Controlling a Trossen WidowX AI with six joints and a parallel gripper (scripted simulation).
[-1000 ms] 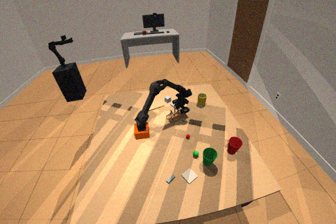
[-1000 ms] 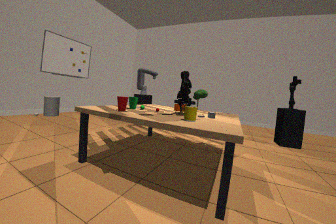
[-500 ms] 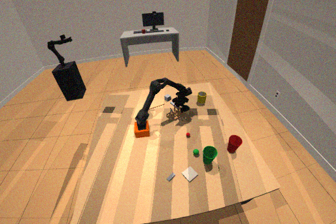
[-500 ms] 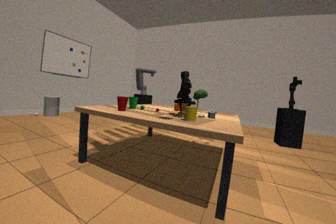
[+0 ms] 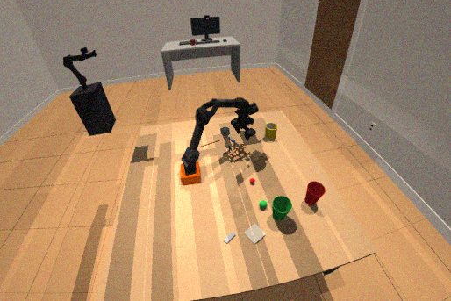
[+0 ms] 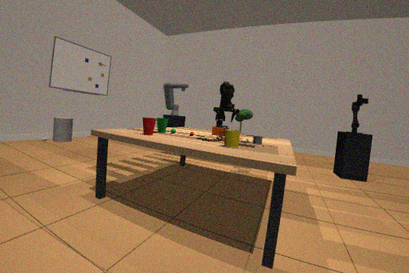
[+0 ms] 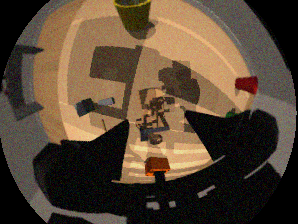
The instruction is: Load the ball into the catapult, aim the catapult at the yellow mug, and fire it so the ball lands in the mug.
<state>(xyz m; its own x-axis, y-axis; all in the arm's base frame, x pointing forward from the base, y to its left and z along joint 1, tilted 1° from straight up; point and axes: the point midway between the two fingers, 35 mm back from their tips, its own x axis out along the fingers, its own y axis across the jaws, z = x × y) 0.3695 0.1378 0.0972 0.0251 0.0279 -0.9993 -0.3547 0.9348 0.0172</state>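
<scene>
Now: the red ball 27 cm to the right of my gripper tip, 12 cm below it and 2 cm behind it. Round my gripper tip: grey cube: 24 cm to the left, 12 cm below, 7 cm behind; then yellow mug: 26 cm ahead, 11 cm to the left, 11 cm below; then wooden catapult: 9 cm below, 7 cm behind, 2 cm to the right.
</scene>
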